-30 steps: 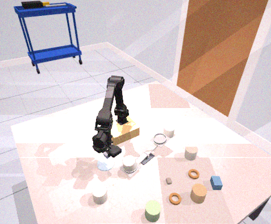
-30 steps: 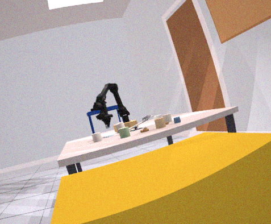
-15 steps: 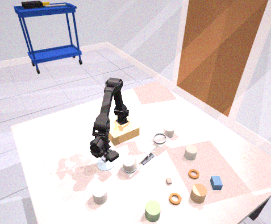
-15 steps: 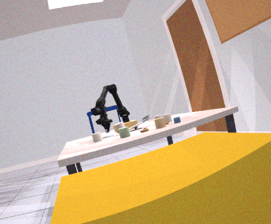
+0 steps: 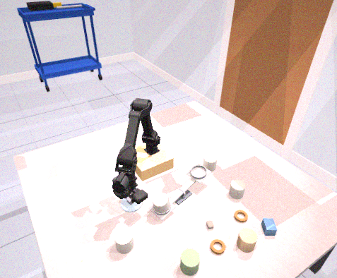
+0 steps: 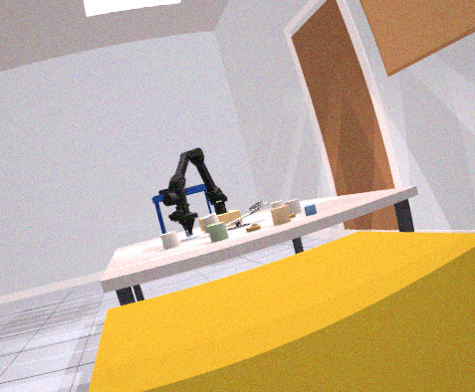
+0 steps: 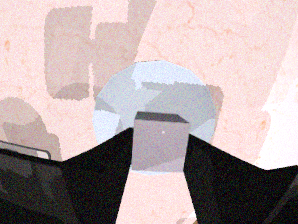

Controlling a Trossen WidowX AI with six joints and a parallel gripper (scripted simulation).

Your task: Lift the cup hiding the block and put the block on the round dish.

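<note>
The round white dish lies 20 mm below my gripper tip. Also, from my gripper tip: dark object (60 mm ahead, 480 mm to the left, 10 mm below); then blue block (480 mm ahead, 400 mm to the left); then grey block (10 mm above).
</note>
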